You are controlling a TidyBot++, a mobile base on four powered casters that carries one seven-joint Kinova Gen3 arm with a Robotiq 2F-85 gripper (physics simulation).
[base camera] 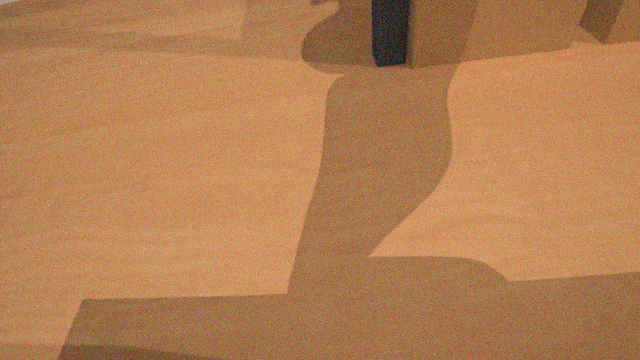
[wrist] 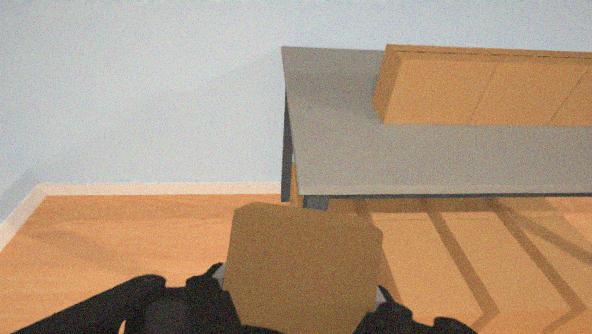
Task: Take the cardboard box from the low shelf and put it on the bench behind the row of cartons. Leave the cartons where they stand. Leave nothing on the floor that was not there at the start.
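Frame: origin at the arm's base, x left, y down, z back, level; centimetres.
Where they show: gripper, fingertip midpoint: (wrist: 297, 282).
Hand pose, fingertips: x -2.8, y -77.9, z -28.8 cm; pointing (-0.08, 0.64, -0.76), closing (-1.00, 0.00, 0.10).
Note:
Each offset is from my fingertips to the top centre of the thing. "*": to the spot under its first point. Level surfaces: height alone.
The cardboard box {dy -5.8, dx +0.2, dz +1.7 cm} (wrist: 305, 260) is held between the fingers of my gripper (wrist: 297, 282), which is shut on it, low in the middle of the wrist view. The grey bench {dy +26.1 cm} (wrist: 350, 160) stands beyond it to the right; the box appears before the bench's near left corner. The row of cartons {* dy +15.6, dx -49.0, dz -66.0 cm} (wrist: 480, 90) stands on the bench, side by side, some way in from its left end. A strip of bench top shows to the left of the row; the bench surface behind the row is hidden by the cartons. My gripper and the held box do not show in the base camera view.
Several large cartons (base camera: 440, 30) (wrist: 415, 235) stand on the floor under the bench, with narrow gaps between them. A dark bench leg {* dy +111.0, dx -6.3, dz -38.7 cm} (base camera: 391, 30) stands beside the leftmost one. A pale wall (wrist: 150, 100) rises behind and left of the bench. Shadows fall on the wooden floor {dy +117.5 cm} (base camera: 150, 175).

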